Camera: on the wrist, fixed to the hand. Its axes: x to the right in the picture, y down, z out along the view.
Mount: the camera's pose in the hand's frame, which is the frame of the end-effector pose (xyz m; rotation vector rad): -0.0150 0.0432 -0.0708 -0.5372 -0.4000 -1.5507
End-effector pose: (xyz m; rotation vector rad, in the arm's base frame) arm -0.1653 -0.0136 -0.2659 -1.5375 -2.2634 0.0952
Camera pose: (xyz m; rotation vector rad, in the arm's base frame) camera -0.0970 -0.0219 -0.2172 -0.4358 2.8062 0.6150
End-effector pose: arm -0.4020 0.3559 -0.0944 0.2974 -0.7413 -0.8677
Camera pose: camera -0.3339 0.3909 -0.1297 0.1721 -0.5076 -2.5969
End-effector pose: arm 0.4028 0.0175 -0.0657 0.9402 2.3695 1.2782
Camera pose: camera 0.3943 -0.0204 0.0091 -0.6970 1.4669 0.7649
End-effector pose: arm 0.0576 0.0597 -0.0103 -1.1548 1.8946 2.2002
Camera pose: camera 0.0847 -0.0061 0.0349 -1.2986 -0.0481 1.6177
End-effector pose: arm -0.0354 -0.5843 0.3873 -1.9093 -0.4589 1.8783
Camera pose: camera 0.0323 -0.6337 0.3779 -0.6876 -1.9608 0.9729
